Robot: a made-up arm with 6 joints.
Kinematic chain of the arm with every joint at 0, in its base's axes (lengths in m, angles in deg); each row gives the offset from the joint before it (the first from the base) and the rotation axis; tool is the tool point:
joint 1: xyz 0 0 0.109 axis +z
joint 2: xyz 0 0.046 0 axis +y
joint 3: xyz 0 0 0.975 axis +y
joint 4: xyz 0 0 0.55 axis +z
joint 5: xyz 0 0 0 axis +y
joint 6: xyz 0 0 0.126 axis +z
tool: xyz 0 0 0
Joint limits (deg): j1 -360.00..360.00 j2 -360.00..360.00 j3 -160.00..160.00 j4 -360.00..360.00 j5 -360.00..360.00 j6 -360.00..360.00
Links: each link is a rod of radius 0.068 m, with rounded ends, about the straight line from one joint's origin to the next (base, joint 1, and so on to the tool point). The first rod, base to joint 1, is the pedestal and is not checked.
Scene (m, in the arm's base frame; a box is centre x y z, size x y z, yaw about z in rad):
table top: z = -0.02
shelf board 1: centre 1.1 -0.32 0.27 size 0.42 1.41 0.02 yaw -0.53
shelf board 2: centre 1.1 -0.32 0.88 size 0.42 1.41 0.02 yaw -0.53
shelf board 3: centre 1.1 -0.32 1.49 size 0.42 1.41 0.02 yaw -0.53
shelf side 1: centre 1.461 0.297 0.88 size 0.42 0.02 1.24 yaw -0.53
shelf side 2: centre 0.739 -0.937 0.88 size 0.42 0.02 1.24 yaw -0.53
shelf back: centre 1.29 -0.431 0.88 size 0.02 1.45 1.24 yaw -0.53
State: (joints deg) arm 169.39 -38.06 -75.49 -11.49 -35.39 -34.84
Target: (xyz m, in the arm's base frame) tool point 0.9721 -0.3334 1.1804
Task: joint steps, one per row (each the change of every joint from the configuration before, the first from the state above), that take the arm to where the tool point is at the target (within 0.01 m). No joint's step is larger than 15 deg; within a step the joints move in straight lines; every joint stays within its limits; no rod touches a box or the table.
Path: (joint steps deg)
1: 4.33 6.83 -12.77 0.91 -2.74 0.00
2: 4.32 6.84 -12.77 0.92 -2.73 0.00
3: 4.33 6.83 -12.77 0.91 -2.74 0.00
4: -3.18 2.78 11.33 -0.63 2.30 0.00
5: -3.17 2.79 11.32 -0.63 2.29 0.00
6: -3.17 2.78 11.32 -0.63 2.30 0.00
7: -3.18 2.78 11.33 -0.63 2.29 0.00
8: -2.66 -8.44 11.08 -0.57 3.26 0.00
9: -2.67 -8.45 11.09 -0.56 3.25 0.00

